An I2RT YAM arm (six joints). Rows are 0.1 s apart.
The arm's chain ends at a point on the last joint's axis. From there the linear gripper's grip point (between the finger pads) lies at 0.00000 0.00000 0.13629 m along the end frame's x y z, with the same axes.
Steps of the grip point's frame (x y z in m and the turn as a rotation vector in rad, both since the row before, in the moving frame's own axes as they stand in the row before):
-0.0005, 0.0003, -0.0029, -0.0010, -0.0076, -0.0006
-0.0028, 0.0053, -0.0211, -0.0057, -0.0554, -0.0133
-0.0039, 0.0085, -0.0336, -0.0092, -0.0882, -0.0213
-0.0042, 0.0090, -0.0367, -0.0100, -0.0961, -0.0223
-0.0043, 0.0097, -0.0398, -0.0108, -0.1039, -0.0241
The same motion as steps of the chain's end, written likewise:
0.0005, 0.0002, -0.0029, -0.0010, -0.0076, -0.0006
0.0047, 0.0045, -0.0209, -0.0057, -0.0554, -0.0133
0.0081, 0.0071, -0.0331, -0.0092, -0.0882, -0.0213
0.0089, 0.0075, -0.0361, -0.0100, -0.0961, -0.0223
0.0098, 0.0081, -0.0391, -0.0108, -0.1039, -0.0241

